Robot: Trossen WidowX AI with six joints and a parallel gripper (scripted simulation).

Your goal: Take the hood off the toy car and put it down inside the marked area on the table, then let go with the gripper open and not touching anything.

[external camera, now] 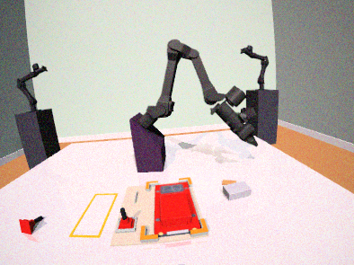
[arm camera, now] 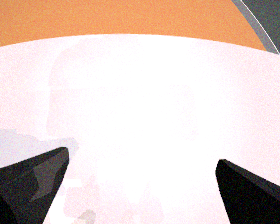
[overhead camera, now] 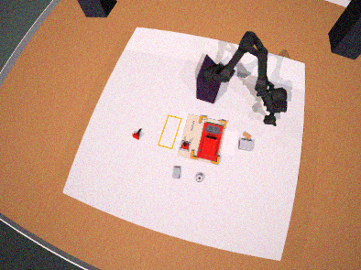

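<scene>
Now: the red hood 350 mm to the right of my gripper tip, 220 mm ahead of it and 60 mm below it. From my gripper tip the other things lie so: grey ring 390 mm ahead, 360 mm to the right, 90 mm below.
</scene>
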